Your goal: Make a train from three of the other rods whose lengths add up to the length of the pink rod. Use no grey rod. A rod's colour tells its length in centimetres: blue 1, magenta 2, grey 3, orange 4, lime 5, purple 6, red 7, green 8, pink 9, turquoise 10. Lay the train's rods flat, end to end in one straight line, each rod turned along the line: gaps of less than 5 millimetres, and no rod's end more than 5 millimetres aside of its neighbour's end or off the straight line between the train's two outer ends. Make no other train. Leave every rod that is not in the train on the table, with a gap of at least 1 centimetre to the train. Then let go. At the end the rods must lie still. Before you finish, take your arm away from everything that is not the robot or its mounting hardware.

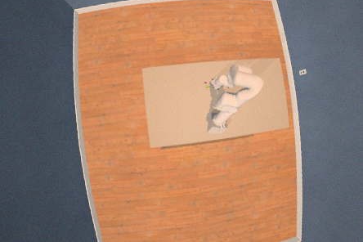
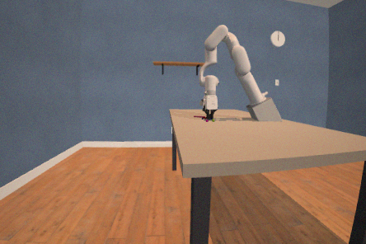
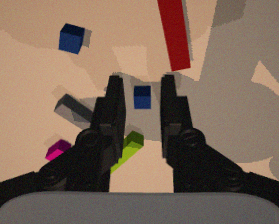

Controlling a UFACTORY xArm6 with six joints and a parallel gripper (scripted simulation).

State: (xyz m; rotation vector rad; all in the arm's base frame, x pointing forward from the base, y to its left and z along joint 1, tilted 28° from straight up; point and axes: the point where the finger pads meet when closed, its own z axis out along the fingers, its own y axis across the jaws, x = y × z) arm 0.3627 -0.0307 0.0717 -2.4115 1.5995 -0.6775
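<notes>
My gripper is now 30 mm to the right of the grey rod, 30 mm short of it and 20 mm above it. The rest, counted from my hand: red rod: 60 mm to the right, 20 mm below, 10 mm ahead; then lime rod: 60 mm to the left, 20 mm below; then magenta rod: 80 mm to the left, 40 mm ahead, 20 mm below.
</notes>
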